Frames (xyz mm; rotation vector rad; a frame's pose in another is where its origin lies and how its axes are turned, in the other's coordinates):
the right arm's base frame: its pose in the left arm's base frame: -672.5 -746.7 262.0 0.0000 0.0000 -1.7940
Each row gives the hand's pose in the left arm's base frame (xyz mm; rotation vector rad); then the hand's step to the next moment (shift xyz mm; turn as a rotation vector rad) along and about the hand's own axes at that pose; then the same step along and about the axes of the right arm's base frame.
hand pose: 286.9 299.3 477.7 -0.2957 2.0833 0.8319
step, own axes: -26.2 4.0 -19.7 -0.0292 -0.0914 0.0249
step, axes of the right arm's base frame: 11.5 4.3 30.7 0.0363 0.0876 -0.0289
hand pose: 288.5 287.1 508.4 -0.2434 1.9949 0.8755
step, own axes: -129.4 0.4 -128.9 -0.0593 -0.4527 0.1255
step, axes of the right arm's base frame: 107.2 10.3 147.5 0.1750 0.3851 -0.2128
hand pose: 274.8 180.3 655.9 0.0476 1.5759 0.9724
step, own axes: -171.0 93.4 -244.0 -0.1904 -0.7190 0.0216
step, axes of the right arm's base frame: 204.2 -159.5 174.3 0.4495 0.5258 -0.2742
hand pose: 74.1 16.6 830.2 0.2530 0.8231 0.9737
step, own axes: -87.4 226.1 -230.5 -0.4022 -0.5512 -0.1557
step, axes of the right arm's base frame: 55.3 -329.8 8.5 0.6184 0.2610 -0.1981
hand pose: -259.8 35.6 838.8 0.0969 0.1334 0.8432
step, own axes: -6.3 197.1 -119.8 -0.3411 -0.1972 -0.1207
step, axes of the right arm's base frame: -89.1 -192.6 -90.5 0.3942 -0.0107 -0.1194
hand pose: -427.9 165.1 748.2 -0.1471 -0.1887 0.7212
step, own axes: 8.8 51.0 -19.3 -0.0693 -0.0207 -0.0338
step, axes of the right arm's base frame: -36.5 -30.8 -27.8 0.0690 -0.0153 -0.0371
